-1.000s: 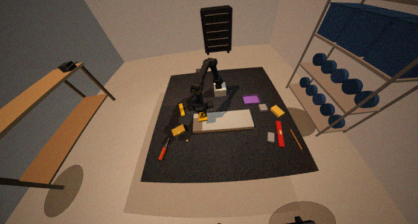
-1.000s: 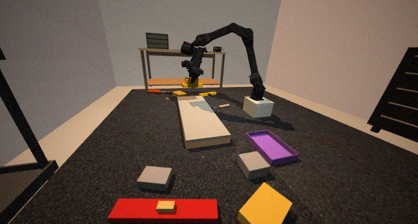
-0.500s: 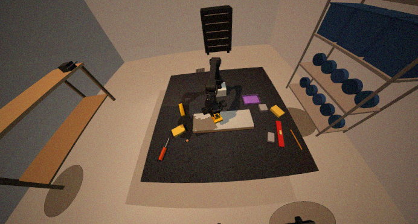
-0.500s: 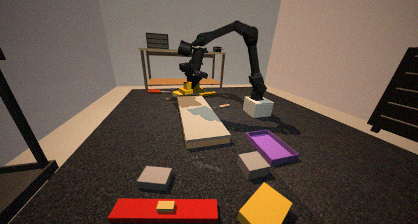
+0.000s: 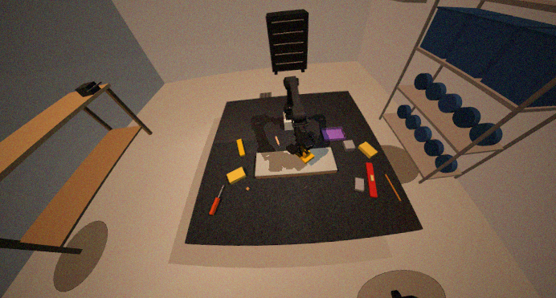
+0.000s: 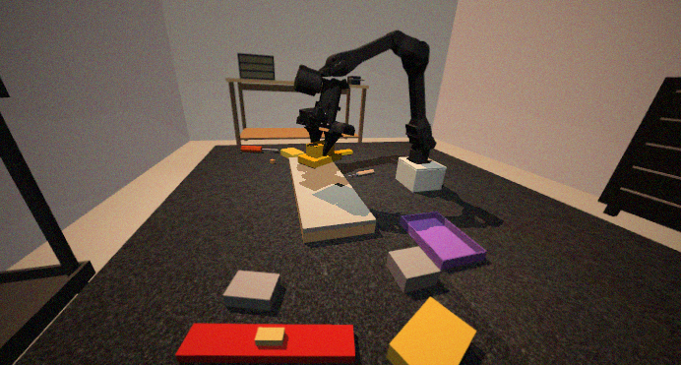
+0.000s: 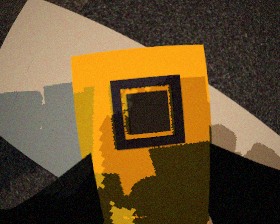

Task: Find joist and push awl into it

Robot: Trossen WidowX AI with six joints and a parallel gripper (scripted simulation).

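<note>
The square indicator window is 2 cm ahead of my gripper tip, 1 cm to the left of it and 3 cm above it. Round my gripper tip: purple tray: 23 cm behind, 28 cm to the left, 14 cm below; then awl: 21 cm behind, 14 cm to the right, 14 cm below; then stud finder: 1 cm ahead, 2 cm above.
</note>
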